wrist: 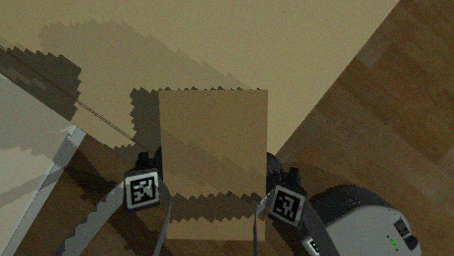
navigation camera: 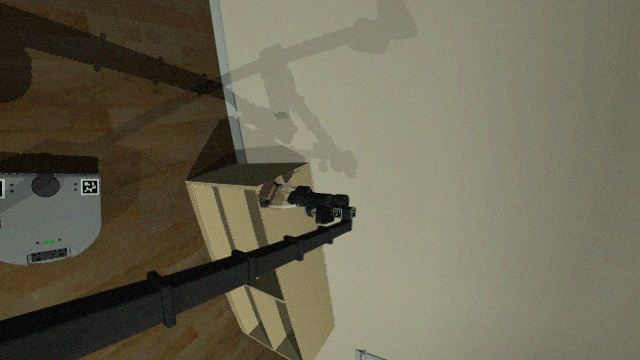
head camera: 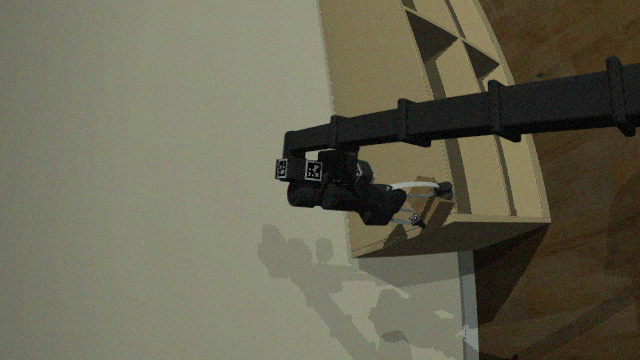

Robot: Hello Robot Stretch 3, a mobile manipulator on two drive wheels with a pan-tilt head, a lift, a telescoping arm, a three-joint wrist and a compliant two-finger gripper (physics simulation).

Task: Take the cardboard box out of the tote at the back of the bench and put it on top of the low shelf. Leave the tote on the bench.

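Pixels of known places: gripper, fingertip midpoint: [wrist: 219, 164] [navigation camera: 265, 194] [head camera: 441, 205]; robot's base, link origin: [navigation camera: 46, 185].
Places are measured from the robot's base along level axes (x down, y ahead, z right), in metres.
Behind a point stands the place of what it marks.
Observation:
The brown cardboard box [head camera: 437, 210] @(y -0.008, x -0.655, z 0.614 m) [navigation camera: 268, 192] @(y -0.008, x -0.656, z 0.614 m) [wrist: 215, 130] @(y -0.043, x -0.661, z 0.673 m) is between the two fingers of my gripper [head camera: 431, 205] @(y -0.019, x -0.610, z 0.642 m) [navigation camera: 270, 194] @(y -0.019, x -0.610, z 0.642 m) [wrist: 219, 164] @(y -0.019, x -0.610, z 0.642 m), which is shut on it. The box is over the end of the low shelf's pale wooden top [head camera: 370, 65] @(y -0.394, x -0.611, z 0.913 m) [navigation camera: 310, 280] @(y -0.520, x -0.610, z 0.983 m) [wrist: 300, 40] @(y -0.124, x -0.610, z 0.684 m), near a corner. Its dark shadow lies on that top beside it in the wrist view. A small gap below the box is suggested, but its exact height cannot be told. The tote and the bench cannot be made out in these views.
My arm [head camera: 450, 115] @(y -0.102, x -0.965, z 0.323 m) [navigation camera: 200, 280] @(y -0.088, x -0.967, z 0.162 m) reaches across above the shelf. A pale wall [head camera: 175, 100] @(y -0.246, x -1.092, z 1.107 m) [navigation camera: 475, 175] @(y 0.078, x -1.362, z 1.004 m) stands behind it, with a light skirting strip [head camera: 468, 300] @(y 0.317, x -0.056, z 0.914 m). My white base [navigation camera: 65, 220] @(y -0.120, x -0.160, z 0.051 m) [wrist: 370, 230] @(y -0.153, x -0.160, z 0.081 m) stands on the wooden floor. A grey-rimmed object [navigation camera: 367, 355] @(y -1.277, x -0.847, z 1.418 m) is cut off at the navigation view's bottom edge.

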